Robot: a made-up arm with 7 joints.
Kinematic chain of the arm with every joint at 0, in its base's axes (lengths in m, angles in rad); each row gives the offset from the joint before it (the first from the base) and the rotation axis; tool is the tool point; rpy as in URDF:
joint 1: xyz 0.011 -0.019 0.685 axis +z
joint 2: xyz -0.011 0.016 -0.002 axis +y
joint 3: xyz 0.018 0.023 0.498 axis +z
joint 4: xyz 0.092 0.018 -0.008 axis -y
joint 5: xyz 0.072 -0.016 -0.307 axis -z
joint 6: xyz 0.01 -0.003 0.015 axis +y
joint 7: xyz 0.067 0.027 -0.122 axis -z
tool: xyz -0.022 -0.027 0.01 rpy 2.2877 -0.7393 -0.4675
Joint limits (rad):
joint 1: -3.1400..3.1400
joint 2: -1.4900..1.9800
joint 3: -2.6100..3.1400
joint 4: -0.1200..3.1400
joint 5: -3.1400..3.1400
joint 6: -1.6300..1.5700
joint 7: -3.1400..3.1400
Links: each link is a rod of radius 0.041 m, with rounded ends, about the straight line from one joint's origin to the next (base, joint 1, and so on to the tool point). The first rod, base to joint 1, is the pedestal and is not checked.
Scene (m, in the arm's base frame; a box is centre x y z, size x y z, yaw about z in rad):
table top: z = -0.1
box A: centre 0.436 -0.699 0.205 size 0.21 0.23 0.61 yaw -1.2
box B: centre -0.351 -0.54 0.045 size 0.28 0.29 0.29 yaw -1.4
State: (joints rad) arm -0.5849 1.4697 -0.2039 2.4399 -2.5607 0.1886 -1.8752
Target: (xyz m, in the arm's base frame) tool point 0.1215 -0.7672 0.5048
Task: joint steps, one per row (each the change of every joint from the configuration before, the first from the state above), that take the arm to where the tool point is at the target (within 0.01 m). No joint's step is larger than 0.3 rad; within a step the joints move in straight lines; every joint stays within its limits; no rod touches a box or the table.
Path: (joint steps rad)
1: -0.0784 -0.1156 -0.1734 0.1127 0.1626 -0.0920 -0.2530
2: -0.0783 -0.1155 -0.1734 0.1127 0.1626 -0.0921 -0.2529
3: -0.0784 -0.1156 -0.1734 0.1127 0.1626 -0.0920 -0.2530
4: -0.0783 -0.1156 -0.1734 0.1127 0.1626 -0.0920 -0.2529
5: -0.0784 -0.1155 -0.1734 0.1127 0.1625 -0.0921 -0.2530
6: -0.0331 0.0662 0.0867 -0.1977 -0.1904 0.0524 0.2434
7: -0.0331 0.0663 0.0867 -0.1976 -0.1904 0.0523 0.2435
8: -0.0332 0.0663 0.0867 -0.1976 -0.1904 0.0523 0.2434
9: -0.0331 0.0663 0.0867 -0.1977 -0.1905 0.0523 0.2434
10: -0.0331 0.0663 0.0868 -0.1976 -0.1904 0.0523 0.2435

